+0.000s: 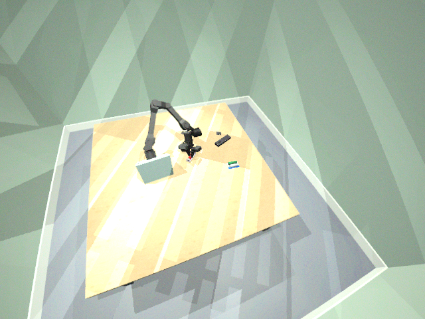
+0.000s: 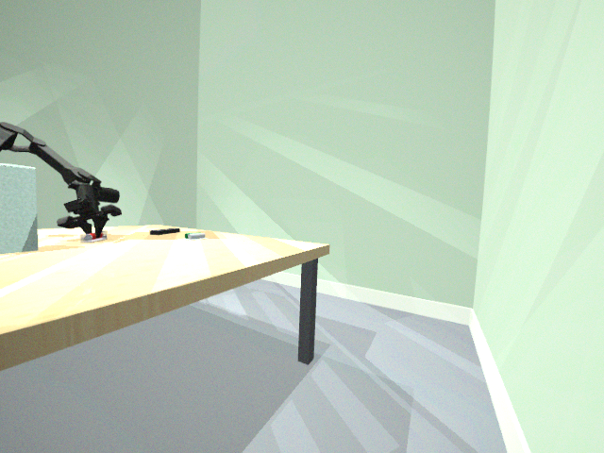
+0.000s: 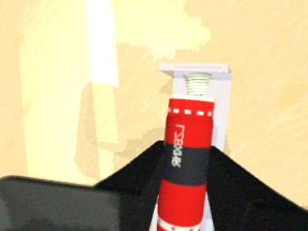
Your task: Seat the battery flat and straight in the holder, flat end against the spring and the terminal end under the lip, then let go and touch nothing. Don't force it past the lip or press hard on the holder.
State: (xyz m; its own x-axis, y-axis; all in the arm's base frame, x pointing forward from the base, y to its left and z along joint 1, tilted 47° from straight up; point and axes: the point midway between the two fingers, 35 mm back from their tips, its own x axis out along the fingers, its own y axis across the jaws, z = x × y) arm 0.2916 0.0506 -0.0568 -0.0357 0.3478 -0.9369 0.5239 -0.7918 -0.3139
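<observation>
The red battery lies 1 cm to the left of my gripper tip and 1 cm above it. From my gripper tip the other things lie so: black bar (33 cm ahead, 5 cm to the left).
</observation>
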